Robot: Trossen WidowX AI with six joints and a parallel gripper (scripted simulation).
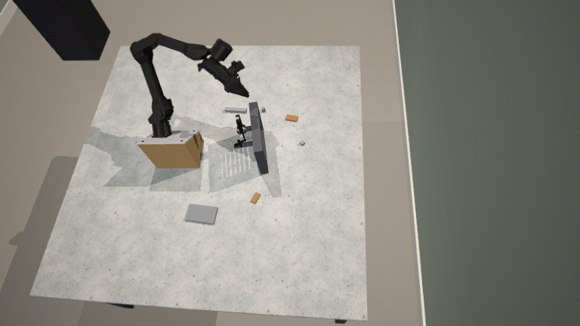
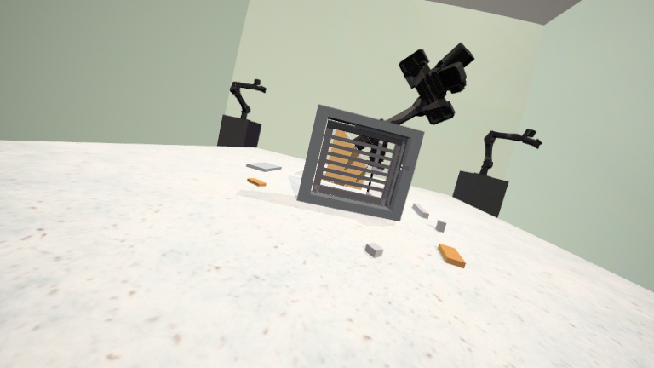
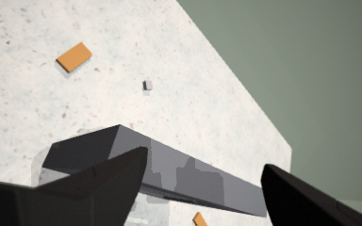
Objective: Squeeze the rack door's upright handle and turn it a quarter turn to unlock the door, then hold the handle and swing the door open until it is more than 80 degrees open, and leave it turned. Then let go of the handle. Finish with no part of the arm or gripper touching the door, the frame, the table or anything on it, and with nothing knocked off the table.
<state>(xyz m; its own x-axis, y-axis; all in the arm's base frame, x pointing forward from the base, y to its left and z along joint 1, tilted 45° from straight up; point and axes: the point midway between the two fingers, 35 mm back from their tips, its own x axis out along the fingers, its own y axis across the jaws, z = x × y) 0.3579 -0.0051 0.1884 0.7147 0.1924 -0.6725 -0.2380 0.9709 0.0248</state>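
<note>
Now: gripper tip 16 cm above the upright handle, 6 cm to the left of it and 6 cm past it. The rest, counted from my gripper tip: grey bar: 27 cm below, 12 cm behind, 11 cm to the left; then flat grey plate: 40 cm to the right, 27 cm below, 19 cm behind.
</note>
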